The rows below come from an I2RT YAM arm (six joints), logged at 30 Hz.
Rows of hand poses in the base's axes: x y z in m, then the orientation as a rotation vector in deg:
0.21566 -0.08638 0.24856 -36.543 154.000 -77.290
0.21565 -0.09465 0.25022 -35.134 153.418 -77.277
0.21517 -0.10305 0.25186 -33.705 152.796 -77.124
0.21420 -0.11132 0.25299 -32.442 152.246 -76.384
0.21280 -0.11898 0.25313 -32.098 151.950 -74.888
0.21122 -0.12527 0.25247 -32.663 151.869 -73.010
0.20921 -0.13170 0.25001 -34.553 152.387 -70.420
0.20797 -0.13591 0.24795 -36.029 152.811 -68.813
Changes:
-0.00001 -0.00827 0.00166 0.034 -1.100 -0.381
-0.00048 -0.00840 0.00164 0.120 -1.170 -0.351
-0.00097 -0.00827 0.00113 0.504 -1.181 -0.186
-0.00140 -0.00766 0.00014 0.973 -0.753 0.309
-0.00158 -0.00629 -0.00066 1.189 -0.259 0.744
-0.00201 -0.00643 -0.00246 1.624 0.674 1.275
-0.00124 -0.00421 -0.00206 0.986 0.664 0.885

